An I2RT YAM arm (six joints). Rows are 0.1 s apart.
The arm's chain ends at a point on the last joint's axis. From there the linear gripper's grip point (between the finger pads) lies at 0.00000 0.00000 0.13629 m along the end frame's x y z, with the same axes.
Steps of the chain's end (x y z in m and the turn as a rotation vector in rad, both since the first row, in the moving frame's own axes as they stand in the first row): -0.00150 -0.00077 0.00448 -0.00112 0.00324 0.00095; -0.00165 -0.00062 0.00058 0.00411 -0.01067 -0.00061; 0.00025 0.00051 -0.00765 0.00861 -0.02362 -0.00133; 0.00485 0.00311 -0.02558 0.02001 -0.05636 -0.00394
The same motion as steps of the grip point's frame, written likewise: -0.00106 -0.00062 0.00448 -0.00112 0.00324 0.00095; -0.00310 -0.00118 0.00057 0.00411 -0.01067 -0.00061; -0.00297 -0.00066 -0.00769 0.00861 -0.02362 -0.00133; -0.00283 0.00040 -0.02582 0.02001 -0.05636 -0.00394
